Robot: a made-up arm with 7 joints.
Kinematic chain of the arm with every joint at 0, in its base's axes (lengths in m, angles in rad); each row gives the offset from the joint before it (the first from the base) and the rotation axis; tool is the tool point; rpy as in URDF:
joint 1: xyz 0 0 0.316 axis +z
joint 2: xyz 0 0 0 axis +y
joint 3: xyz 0 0 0.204 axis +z
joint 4: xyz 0.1 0 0 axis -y
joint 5: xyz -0.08 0 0.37 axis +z
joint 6: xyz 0 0 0 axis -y
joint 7: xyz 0.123 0 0 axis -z
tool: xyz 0 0 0 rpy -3.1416 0 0
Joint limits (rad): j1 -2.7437..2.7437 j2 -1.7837..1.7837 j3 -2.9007..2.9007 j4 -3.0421..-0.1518 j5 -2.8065..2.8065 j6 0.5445..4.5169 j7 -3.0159..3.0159
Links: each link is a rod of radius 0.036 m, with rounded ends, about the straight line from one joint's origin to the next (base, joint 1, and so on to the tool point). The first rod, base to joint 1, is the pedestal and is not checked.
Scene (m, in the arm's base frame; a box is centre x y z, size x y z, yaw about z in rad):
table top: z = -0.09
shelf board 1: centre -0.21 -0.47 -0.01 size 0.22 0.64 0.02 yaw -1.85
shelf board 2: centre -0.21 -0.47 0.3 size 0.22 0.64 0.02 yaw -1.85
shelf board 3: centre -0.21 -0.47 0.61 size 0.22 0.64 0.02 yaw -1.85
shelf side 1: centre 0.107 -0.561 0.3 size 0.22 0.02 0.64 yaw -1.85
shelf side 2: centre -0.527 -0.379 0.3 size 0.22 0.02 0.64 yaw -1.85
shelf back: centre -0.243 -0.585 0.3 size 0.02 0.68 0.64 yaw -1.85
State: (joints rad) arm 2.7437 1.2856 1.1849 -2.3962 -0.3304 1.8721 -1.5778
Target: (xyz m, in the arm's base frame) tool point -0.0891 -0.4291 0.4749
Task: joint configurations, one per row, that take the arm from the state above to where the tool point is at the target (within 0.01 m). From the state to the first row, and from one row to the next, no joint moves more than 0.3 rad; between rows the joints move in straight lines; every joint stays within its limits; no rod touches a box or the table.
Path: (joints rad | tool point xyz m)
1: 2.5898 1.3568 1.2023 -2.4099 -0.3682 2.1293 -1.6811 | -0.2439 -0.4312 0.1421
2: 2.4360 1.4279 1.2197 -2.4236 -0.4059 2.3865 -1.7843 | -0.3174 -0.3884 0.1670
3: 2.2821 1.4991 1.2371 -2.4373 -0.4437 2.6437 -1.8876 | -0.3794 -0.3254 0.1916
4: 2.1282 1.5702 1.2545 -2.4510 -0.4814 2.9008 -1.9908 | -0.4237 -0.2469 0.2138
5: 1.9744 1.6414 1.2719 -2.4648 -0.5192 3.1580 -2.0941 | -0.4460 -0.1598 0.2319
6: 1.8205 1.7125 1.2892 -2.4785 -0.5569 3.4152 -2.1974 | -0.4452 -0.0722 0.2448
7: 1.6666 1.7837 1.3066 -2.4922 -0.5947 3.6724 -2.3006 | -0.4234 0.0075 0.2522
8: 1.8165 1.7571 1.4031 -2.5180 -0.5633 3.3801 -2.1801 | -0.4443 -0.0802 0.2986
9: 1.9663 1.7305 1.4995 -2.5438 -0.5319 3.0879 -2.0597 | -0.4334 -0.1788 0.3450
10: 2.1162 1.7039 1.5959 -2.5696 -0.5005 2.7956 -1.9392 | -0.3872 -0.2754 0.3887
11: 2.2660 1.6772 1.6923 -2.5954 -0.4690 2.5033 -1.8187 | -0.3083 -0.3563 0.4265
12: 2.4159 1.6506 1.7887 -2.6212 -0.4376 2.2111 -1.6983 | -0.2047 -0.4100 0.4558
13: 2.5658 1.6240 1.8852 -2.6470 -0.4062 1.9188 -1.5778 | -0.0891 -0.4291 0.4749

